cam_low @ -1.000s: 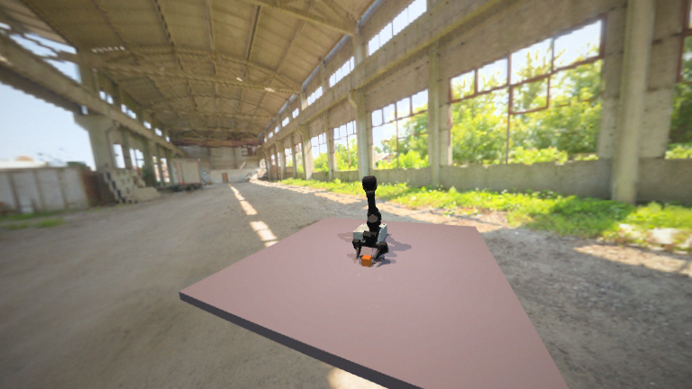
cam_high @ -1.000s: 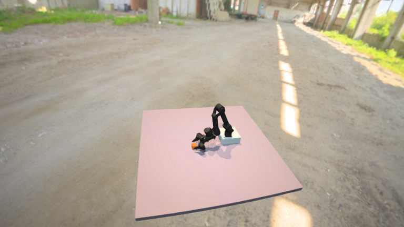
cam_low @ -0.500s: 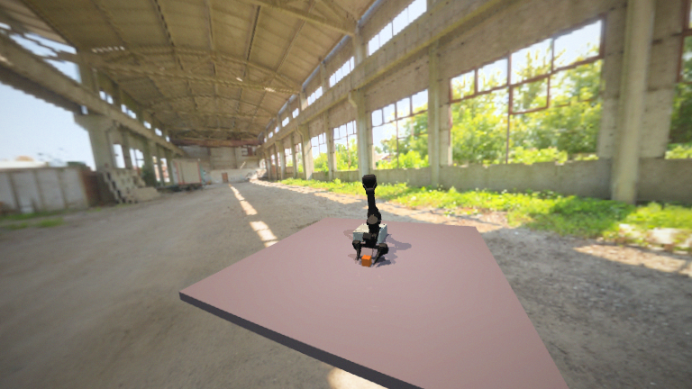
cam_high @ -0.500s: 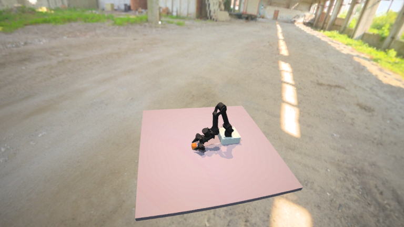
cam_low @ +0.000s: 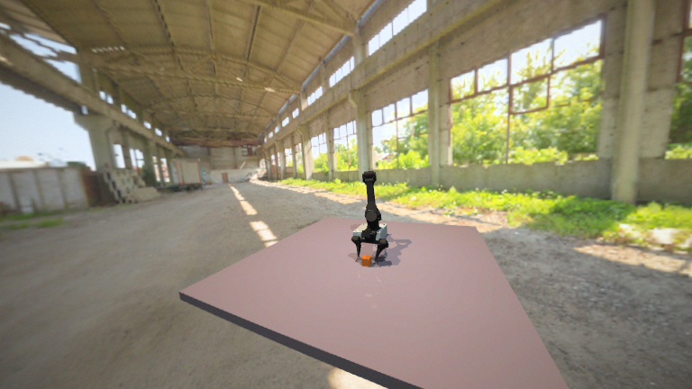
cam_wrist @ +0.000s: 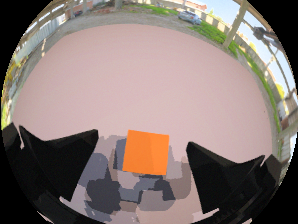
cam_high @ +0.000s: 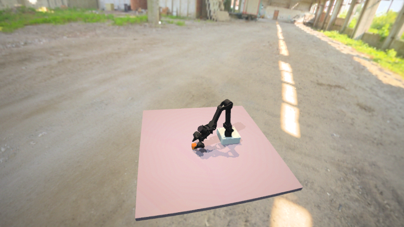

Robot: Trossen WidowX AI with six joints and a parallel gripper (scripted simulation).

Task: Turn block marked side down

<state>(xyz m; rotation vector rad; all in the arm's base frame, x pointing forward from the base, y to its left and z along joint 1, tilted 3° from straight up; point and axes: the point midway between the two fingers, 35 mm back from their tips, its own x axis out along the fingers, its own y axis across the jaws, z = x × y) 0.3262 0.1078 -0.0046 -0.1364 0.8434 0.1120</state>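
The block is 20 mm behind my gripper tip, 10 mm to the right of it and 20 mm below it.
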